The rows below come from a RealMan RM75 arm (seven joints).
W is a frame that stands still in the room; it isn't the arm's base.
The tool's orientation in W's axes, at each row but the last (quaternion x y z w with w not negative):
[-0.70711 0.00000 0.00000 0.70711]
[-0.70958 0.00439 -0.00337 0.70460]
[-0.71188 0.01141 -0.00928 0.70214]
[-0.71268 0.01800 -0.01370 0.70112]
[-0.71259 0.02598 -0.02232 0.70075]
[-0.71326 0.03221 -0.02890 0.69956]
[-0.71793 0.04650 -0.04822 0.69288]
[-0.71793 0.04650 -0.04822 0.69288]
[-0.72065 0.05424 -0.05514 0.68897]
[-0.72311 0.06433 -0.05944 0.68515]
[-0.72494 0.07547 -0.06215 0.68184]
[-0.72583 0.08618 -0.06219 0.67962]
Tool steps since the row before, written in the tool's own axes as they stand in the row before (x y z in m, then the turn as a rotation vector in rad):
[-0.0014 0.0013 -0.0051 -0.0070 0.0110 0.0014]
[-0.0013 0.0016 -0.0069 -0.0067 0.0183 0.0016]
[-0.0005 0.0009 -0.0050 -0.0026 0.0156 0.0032]
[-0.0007 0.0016 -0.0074 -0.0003 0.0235 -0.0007]
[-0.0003 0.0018 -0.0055 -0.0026 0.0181 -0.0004]
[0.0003 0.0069 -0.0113 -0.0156 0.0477 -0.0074]
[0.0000 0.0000 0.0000 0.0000 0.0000 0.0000]
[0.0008 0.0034 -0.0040 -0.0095 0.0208 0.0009]
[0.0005 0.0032 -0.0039 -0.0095 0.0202 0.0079]
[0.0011 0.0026 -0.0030 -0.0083 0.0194 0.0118]
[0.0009 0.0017 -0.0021 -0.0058 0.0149 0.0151]
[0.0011 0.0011 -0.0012 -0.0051 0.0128 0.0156]
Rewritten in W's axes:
[-0.0014 -0.0051 -0.0013 -0.0070 0.0014 -0.0110]
[-0.0014 -0.0069 -0.0015 -0.0067 0.0015 -0.0183]
[-0.0006 -0.0050 -0.0008 -0.0026 0.0031 -0.0156]
[-0.0010 -0.0074 -0.0015 -0.0005 -0.0011 -0.0235]
[-0.0007 -0.0055 -0.0017 -0.0027 -0.0005 -0.0181]
[-0.0007 -0.0114 -0.0067 -0.0164 -0.0069 -0.0475]
[0.0000 0.0000 0.0000 0.0000 0.0000 0.0000]
[0.0003 -0.0042 -0.0033 -0.0093 0.0014 -0.0209]
[-0.0001 -0.0041 -0.0030 -0.0082 0.0084 -0.0206]
[0.0005 -0.0033 -0.0024 -0.0063 0.0120 -0.0200]
[0.0004 -0.0023 -0.0016 -0.0031 0.0150 -0.0157]
[0.0008 -0.0015 -0.0010 -0.0023 0.0155 -0.0137]

